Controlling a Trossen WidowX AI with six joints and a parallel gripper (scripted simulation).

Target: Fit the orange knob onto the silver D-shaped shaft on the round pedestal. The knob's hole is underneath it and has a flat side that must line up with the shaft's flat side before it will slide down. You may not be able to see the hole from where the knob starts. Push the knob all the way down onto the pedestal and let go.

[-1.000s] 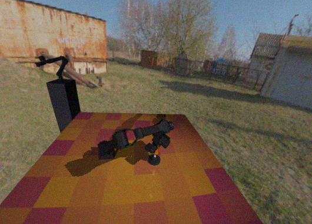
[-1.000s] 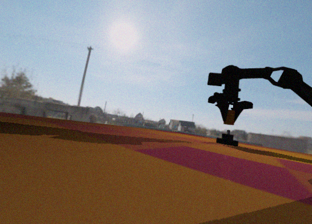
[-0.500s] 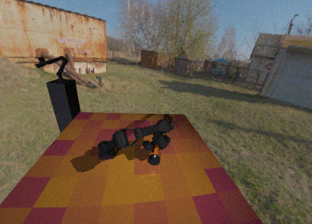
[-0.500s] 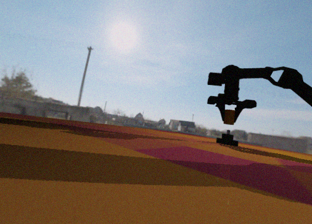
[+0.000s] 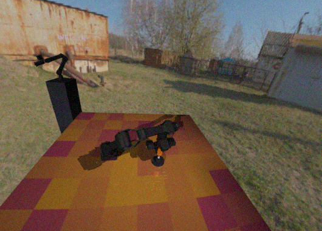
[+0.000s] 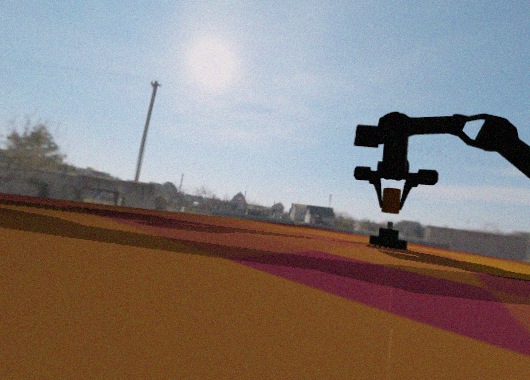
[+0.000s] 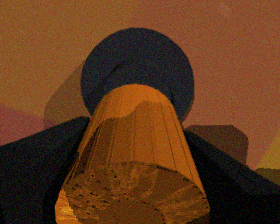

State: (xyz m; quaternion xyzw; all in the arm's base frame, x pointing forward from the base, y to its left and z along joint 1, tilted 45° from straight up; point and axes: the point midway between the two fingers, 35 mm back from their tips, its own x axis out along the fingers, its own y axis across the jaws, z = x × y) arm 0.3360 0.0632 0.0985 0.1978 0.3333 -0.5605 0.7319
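The round dark pedestal is 60 mm below my gripper tip. From my gripper tip the other things lie so: orange knob (30 mm above).
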